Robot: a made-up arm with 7 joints.
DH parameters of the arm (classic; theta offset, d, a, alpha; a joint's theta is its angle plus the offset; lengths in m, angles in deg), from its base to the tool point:
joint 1: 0 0.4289 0 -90
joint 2: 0 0 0 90
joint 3: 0 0.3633 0.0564 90
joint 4: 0 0 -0.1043 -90
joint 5: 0 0.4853 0 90
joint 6: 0 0 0.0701 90
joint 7: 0 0 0 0
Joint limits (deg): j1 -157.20..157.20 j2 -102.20..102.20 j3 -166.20..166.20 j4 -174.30..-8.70 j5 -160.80..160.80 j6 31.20..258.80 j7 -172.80..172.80
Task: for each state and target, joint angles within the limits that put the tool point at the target. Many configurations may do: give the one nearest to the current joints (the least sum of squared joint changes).
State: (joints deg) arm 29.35 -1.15 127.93 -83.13 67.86 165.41 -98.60
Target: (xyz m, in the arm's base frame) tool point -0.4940 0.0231 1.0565
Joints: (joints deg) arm 43.34 2.58 143.23 -76.05 66.64 167.48 -98.60
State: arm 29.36 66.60 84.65 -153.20 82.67 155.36 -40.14
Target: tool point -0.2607 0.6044 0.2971
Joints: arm 54.60 79.98 76.92 -108.10 75.86 146.98 -40.14
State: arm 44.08 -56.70 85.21 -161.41 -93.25 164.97 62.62
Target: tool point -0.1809 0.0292 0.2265
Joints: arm 63.84 -42.68 119.26 -170.24 -94.01 167.98 62.62
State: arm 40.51 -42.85 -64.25 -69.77 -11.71 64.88 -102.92
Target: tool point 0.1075 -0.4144 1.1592
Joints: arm 36.49 -38.71 -49.48 -64.15 -10.89 64.68 -102.92
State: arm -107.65 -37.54 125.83 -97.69 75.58 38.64 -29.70
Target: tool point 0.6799 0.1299 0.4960
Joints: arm -122.46 -39.99 117.50 -100.46 75.39 40.60 -29.70
